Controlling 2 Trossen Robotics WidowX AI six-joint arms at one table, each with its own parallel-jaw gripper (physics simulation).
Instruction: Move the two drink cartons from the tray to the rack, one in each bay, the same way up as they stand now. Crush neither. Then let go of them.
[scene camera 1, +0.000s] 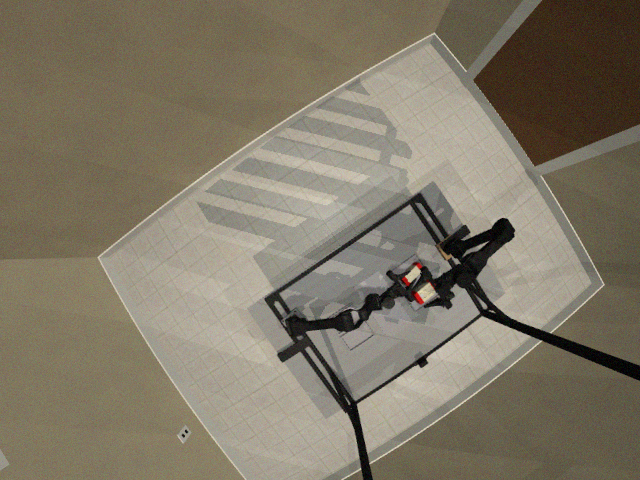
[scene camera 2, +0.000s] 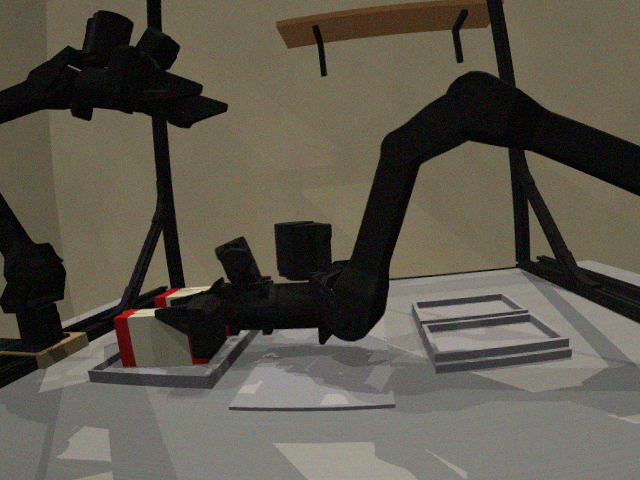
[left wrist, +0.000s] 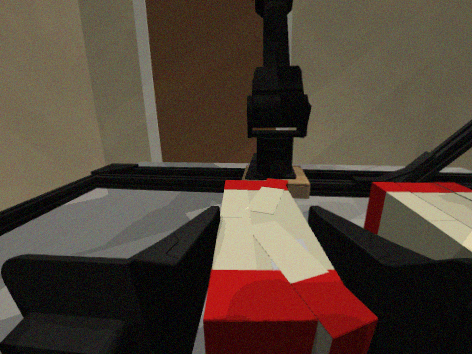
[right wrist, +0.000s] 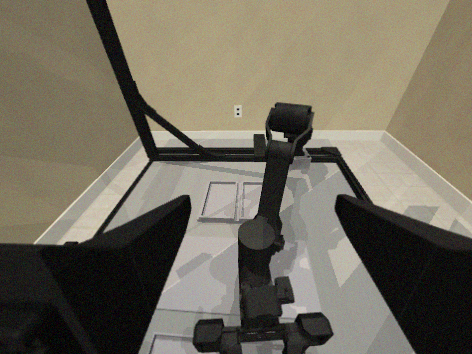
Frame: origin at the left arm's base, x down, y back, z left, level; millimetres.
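Seen in the pictures: left gripper, fingertip midpoint: (scene camera 1: 413, 274) (scene camera 2: 163, 308) (left wrist: 264, 214); right gripper, fingertip midpoint: (scene camera 1: 417, 299) (scene camera 2: 215, 99) (right wrist: 262, 201); left arm's base, link origin: (scene camera 1: 294, 322); right arm's base, link origin: (scene camera 1: 448, 247) (scene camera 2: 43, 341) (left wrist: 273, 172).
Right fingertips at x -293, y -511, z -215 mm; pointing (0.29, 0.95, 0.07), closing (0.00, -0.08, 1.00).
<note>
Pixels of each thing's top centre, then the offset from my right fingertips to it. Level surfaces: height alone.
- cream carton with red ends, top centre: (left wrist: 264, 215) (scene camera 2: 161, 310) (scene camera 1: 413, 274) dz +10, dx +262, dy -103 mm
- grey tray, top centre: (scene camera 2: 191, 336) (scene camera 1: 416, 283) dz -51, dx +321, dy -95 mm
- second carton, top centre: (scene camera 2: 196, 291) (scene camera 1: 426, 292) dz -104, dx +263, dy -96 mm
- two-bay rack, top centre: (scene camera 2: 476, 317) (right wrist: 238, 197) (scene camera 1: 351, 328) dz -4, dx +317, dy +312 mm
- thin pale mat, surface height: dx +333 mm
A cream carton with red ends (scene camera 1: 412, 273) (scene camera 2: 155, 338) (left wrist: 280, 250) sits in the grey tray (scene camera 2: 155, 381). My left gripper (scene camera 1: 411, 275) (scene camera 2: 164, 308) (left wrist: 264, 214) is shut on it, a finger along each side; its top panels look skewed and buckled in the left wrist view. The second carton (scene camera 1: 424, 292) (scene camera 2: 183, 293) (left wrist: 435, 212) sits beside it in the tray, outside the fingers and partly hidden by the left gripper in scene camera 2. My right gripper (scene camera 1: 424, 289) (scene camera 2: 207, 99) is open and empty, high above. The two-bay rack (scene camera 2: 501, 348) (right wrist: 237, 200) holds no carton.
A thin pale mat (scene camera 2: 310, 401) lies between tray and rack, under the left arm. Black frame rails edge the table, with upright posts (scene camera 2: 164, 170) at its corners. A wooden shelf (scene camera 2: 382, 21) hangs on the wall. The left arm reaches low across the table.
</note>
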